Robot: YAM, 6 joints.
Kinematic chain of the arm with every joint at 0, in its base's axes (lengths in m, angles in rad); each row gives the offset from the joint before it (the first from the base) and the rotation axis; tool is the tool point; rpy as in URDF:
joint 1: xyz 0 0 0.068 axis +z
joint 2: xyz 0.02 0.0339 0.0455 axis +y
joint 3: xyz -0.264 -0.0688 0 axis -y
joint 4: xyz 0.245 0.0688 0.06 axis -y
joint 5: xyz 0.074 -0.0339 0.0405 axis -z
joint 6: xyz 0.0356 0 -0.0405 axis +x
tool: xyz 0 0 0 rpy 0 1.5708 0
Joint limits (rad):
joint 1: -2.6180..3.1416
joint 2: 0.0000..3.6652
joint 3: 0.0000..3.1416
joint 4: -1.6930..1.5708
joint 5: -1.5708..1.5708
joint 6: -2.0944..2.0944
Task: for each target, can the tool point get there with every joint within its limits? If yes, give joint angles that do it. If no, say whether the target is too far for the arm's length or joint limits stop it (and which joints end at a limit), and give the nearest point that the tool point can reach.
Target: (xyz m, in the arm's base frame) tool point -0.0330 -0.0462 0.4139
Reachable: yes | joints 0.4973 0.3394 1.3392 -1.2652 0.7730 -0.3440
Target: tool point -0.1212 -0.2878 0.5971
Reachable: yes | joints 1.2718 0.6746 2.3212 0.4537 -1.0578 -0.3468
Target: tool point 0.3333 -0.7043 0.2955
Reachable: no: too far | nearest point 0.2689 -0.5682 0.2594 | short by 0.155 m
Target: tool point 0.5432 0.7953 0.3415
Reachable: no: too far | nearest point 0.3544 0.5188 0.2606 | short by 0.344 m
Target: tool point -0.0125 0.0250 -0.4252
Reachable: no: joint limits stop it (at a limit: joint 2) | nearest point -0.0340 0.0680 -0.3365 | short by 0.101 m
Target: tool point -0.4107 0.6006 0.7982
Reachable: no: too far | nearest point -0.2652 0.3878 0.5487 | short by 0.359 m
